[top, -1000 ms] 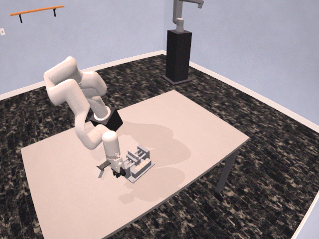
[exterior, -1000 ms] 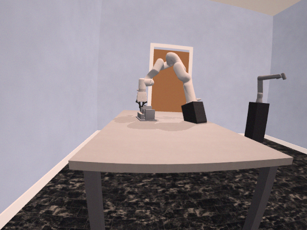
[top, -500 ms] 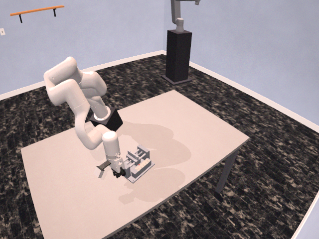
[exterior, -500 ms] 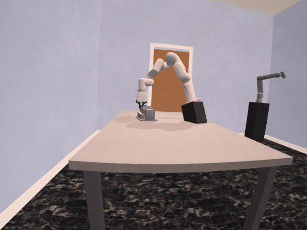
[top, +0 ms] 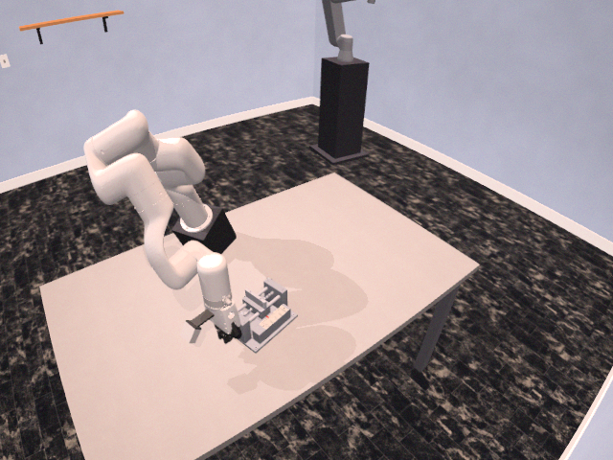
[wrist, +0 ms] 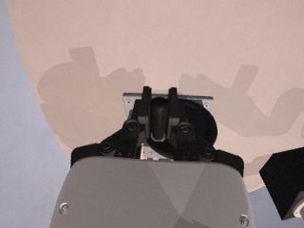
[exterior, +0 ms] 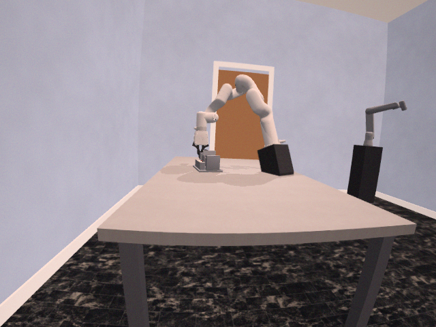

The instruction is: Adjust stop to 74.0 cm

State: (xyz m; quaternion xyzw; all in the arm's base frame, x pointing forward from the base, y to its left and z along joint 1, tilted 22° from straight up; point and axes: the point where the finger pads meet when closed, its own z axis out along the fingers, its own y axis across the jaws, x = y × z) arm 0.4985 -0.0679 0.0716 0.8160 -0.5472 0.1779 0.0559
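Right now my hand is 14 cm to the right of the sliding stop block, 7 cm past it and 1 cm above it. From my hand the other things lie so: handwheel knob (1 cm to the left); black handwheel (2 cm to the left, 1 cm below, 1 cm behind).
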